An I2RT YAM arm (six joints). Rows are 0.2 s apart.
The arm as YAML. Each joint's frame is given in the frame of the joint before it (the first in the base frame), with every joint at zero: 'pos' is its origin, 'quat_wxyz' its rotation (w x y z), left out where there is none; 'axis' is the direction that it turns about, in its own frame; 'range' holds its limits. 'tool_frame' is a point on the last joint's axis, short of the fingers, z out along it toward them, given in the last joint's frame.
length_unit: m
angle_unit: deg
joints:
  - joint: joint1
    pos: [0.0, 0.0, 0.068]
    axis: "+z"
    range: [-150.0, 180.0]
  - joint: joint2
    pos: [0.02, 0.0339, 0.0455]
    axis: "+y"
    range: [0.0, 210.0]
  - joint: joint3
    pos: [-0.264, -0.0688, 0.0]
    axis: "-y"
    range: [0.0, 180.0]
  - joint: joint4
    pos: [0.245, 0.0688, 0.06]
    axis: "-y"
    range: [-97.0, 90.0]
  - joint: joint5
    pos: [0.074, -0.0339, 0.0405]
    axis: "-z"
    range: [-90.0, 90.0]
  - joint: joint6
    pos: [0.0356, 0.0, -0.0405]
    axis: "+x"
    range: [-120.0, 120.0]
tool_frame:
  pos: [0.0, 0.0, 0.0]
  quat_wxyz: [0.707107, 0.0, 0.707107, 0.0]
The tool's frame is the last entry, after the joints.
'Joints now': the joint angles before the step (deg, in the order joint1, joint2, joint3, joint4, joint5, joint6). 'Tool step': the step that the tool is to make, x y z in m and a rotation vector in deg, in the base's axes. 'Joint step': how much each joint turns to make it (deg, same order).
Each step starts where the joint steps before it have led.
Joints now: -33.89 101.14 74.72 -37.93 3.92 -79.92
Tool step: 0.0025 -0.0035 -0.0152 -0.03 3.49 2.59
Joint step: -0.17 2.51 0.01 -0.13 0.66 -3.34
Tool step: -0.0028 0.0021 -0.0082 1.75 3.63 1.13
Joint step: 0.04 1.04 0.01 -2.86 0.15 -1.23
